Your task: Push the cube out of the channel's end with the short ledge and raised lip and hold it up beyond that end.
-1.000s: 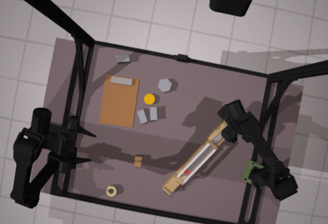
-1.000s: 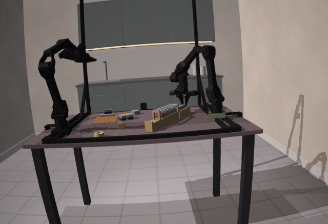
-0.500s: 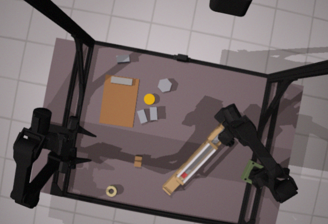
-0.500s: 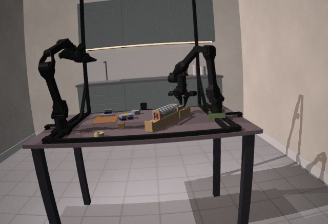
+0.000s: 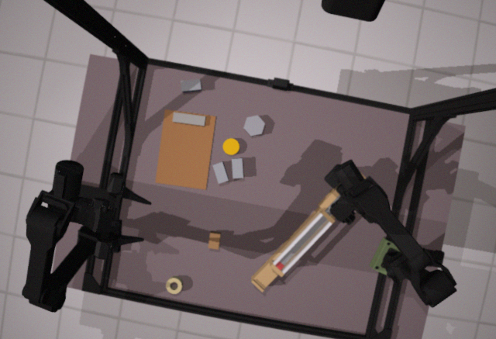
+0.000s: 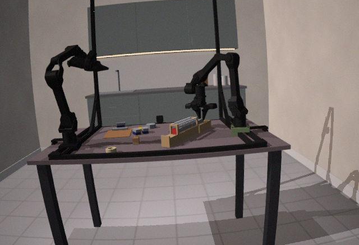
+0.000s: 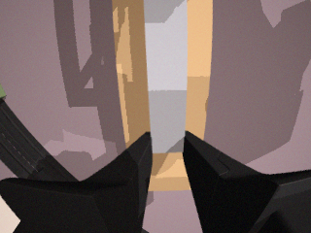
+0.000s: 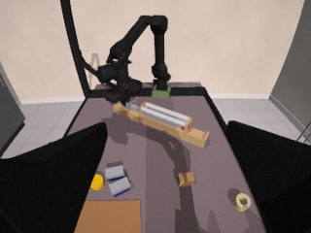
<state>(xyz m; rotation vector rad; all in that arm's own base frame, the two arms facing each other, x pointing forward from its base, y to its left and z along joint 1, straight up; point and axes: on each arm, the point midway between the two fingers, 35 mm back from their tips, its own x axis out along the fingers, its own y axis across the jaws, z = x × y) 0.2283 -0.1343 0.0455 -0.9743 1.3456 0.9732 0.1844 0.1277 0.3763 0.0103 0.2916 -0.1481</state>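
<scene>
My left hand is 16 cm short of the tan channel, 13 cm to the left of it and 3 cm above it. The rest, counted from my left hand: yellow disc: 36 cm to the right, 10 cm behind, 8 cm below; then small tan block: 39 cm to the right, 19 cm ahead, 7 cm below; then grey hexagon: 30 cm to the right, 17 cm behind, 8 cm below.
</scene>
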